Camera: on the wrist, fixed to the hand. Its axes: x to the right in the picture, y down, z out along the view.
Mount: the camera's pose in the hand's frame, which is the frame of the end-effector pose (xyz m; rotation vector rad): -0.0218 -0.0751 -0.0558 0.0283 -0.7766 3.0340
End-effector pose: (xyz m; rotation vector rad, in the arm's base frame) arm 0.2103 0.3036 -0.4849 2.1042 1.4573 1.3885
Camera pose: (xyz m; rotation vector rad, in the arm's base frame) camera 0.1193 0.3046 -0.5157 -1.5698 1.8652 0.1800
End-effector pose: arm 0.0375 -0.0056 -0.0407 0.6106 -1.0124 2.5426
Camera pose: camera 0.0753 0.0825 -0.0458 0.2448 0.4939 -0.2376
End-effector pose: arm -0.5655 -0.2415 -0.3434 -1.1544 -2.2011 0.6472
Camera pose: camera -0.5607 -0.2898 -0.2605 1.8339 -0.8616 -0.9703
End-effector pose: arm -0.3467 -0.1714 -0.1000 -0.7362 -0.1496 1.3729
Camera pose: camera -0.2609 -0.2142 -0.0946 -0.2145 -0.3480 -1.7846
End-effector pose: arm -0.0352 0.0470 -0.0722 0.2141 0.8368 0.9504
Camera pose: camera -0.0342 -0.0247 -0.1362 -1.2966 0.7571 -1.9610
